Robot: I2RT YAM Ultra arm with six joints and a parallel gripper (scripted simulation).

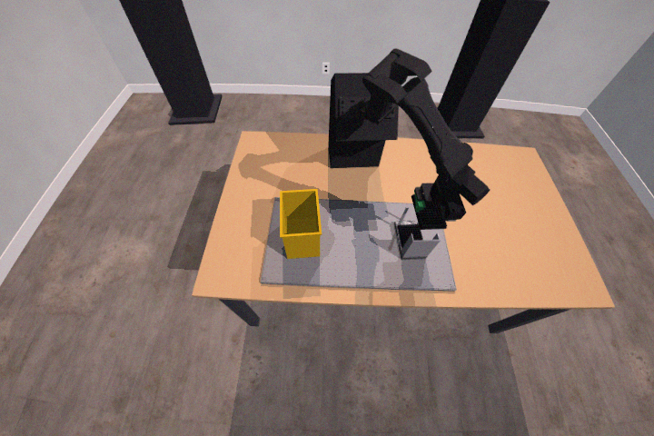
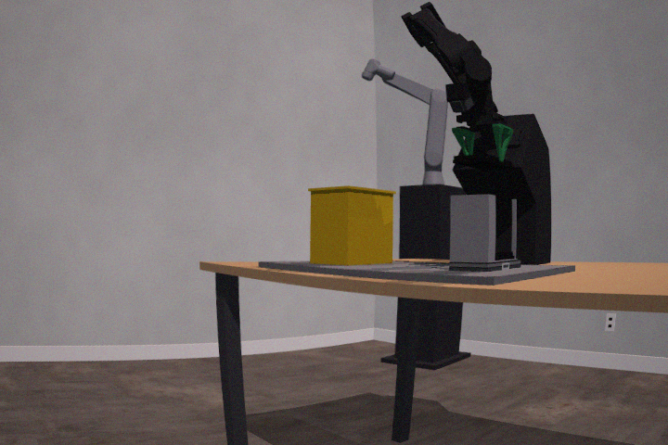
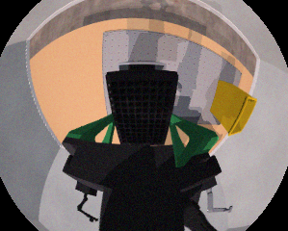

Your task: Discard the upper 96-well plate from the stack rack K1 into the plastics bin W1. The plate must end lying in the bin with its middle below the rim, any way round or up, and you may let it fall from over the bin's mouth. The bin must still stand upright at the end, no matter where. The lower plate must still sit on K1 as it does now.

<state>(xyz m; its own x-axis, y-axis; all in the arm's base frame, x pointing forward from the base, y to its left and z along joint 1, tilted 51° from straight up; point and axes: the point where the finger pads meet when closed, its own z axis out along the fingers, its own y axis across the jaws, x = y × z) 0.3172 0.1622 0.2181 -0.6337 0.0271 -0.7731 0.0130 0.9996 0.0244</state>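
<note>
Now: hand 40 mm past the yellow plastics bin W1, 410 mm to the left of it and 140 mm above it.
</note>
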